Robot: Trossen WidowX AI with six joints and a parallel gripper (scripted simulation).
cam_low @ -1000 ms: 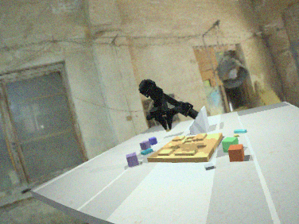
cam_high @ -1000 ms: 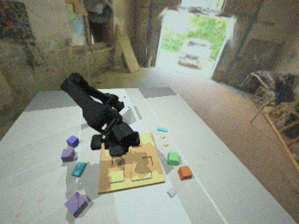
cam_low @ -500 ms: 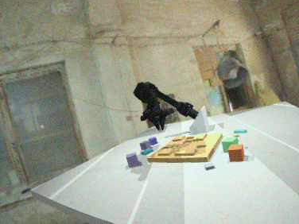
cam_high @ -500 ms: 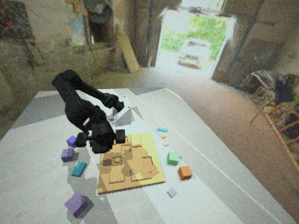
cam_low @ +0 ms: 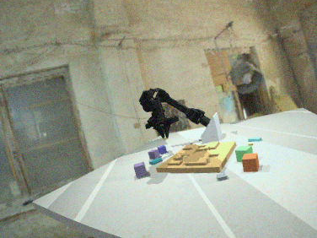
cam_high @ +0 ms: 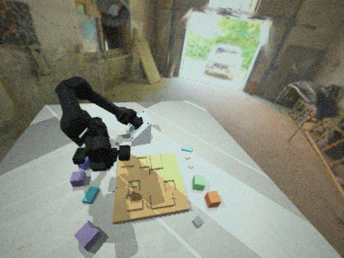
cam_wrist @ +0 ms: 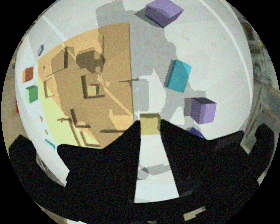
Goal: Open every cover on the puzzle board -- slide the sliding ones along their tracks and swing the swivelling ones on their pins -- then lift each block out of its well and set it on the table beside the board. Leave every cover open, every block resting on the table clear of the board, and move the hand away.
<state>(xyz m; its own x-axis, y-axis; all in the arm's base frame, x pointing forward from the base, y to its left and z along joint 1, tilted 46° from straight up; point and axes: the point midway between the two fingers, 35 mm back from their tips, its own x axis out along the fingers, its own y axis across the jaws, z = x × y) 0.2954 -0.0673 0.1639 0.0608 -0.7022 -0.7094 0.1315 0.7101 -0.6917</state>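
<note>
The tan puzzle board is 15 cm to the left of my gripper tip, 10 cm below it and 3 cm ahead of it. The rest, counted from my gripper tip: teal block: 11 cm below, 8 cm to the right, 4 cm ahead; green block: 39 cm to the left, 10 cm ahead, 9 cm below; blue-violet block: 12 cm to the right, 12 cm behind, 10 cm below.
</note>
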